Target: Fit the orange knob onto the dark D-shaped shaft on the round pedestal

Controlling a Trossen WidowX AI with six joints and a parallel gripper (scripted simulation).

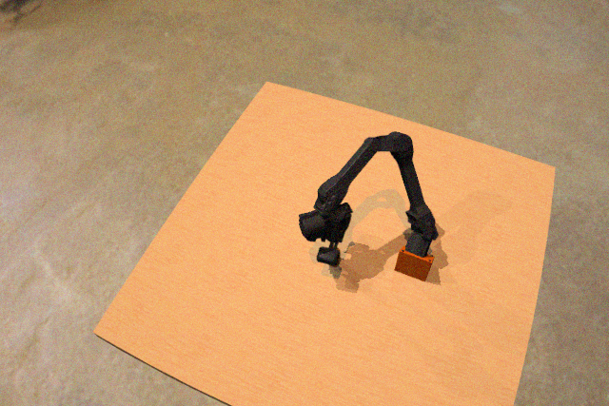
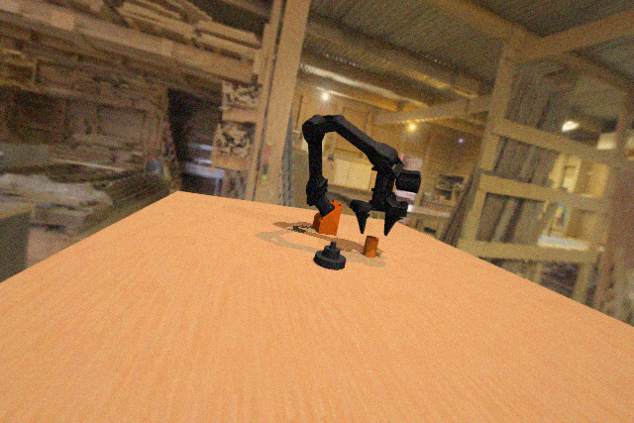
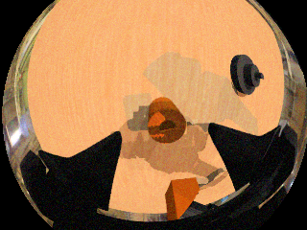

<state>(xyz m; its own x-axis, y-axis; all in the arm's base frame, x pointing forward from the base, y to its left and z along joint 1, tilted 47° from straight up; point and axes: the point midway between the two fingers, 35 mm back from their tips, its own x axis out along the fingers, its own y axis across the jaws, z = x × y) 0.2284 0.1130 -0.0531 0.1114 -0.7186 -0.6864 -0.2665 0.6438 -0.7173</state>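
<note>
My gripper tip is 4 cm above the orange knob. The rest, counted from my gripper tip: dark round pedestal (11 cm ahead, 15 cm to the right, 4 cm below).
</note>
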